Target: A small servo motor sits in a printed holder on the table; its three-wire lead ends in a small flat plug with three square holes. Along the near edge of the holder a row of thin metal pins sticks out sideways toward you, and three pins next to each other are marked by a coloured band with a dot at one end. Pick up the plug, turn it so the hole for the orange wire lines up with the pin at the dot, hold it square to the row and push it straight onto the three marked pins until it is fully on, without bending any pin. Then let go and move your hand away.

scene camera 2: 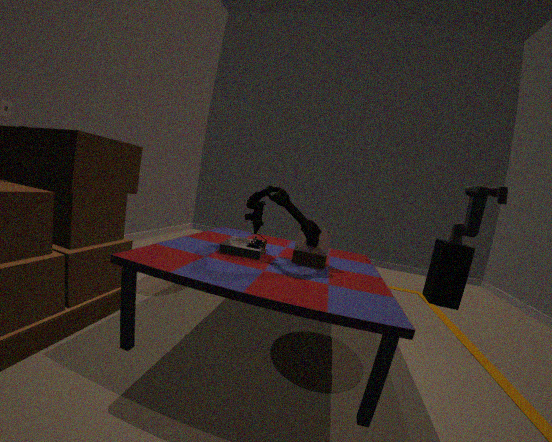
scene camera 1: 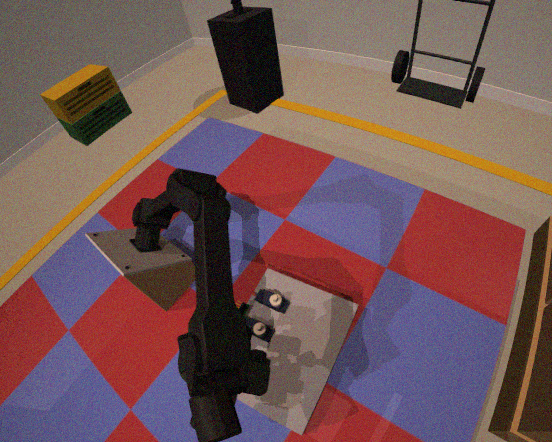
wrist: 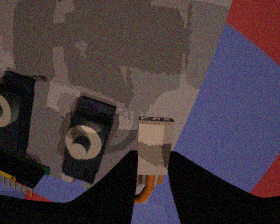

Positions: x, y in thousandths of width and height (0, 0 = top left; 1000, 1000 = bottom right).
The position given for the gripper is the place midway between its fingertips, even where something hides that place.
In view: the gripper (scene camera 1: 427, 863) and a grey holder plate (scene camera 1: 557, 770).
The gripper shows as well in the wrist view (wrist: 545, 703). The grey holder plate shows as well in the wrist view (wrist: 520, 292).
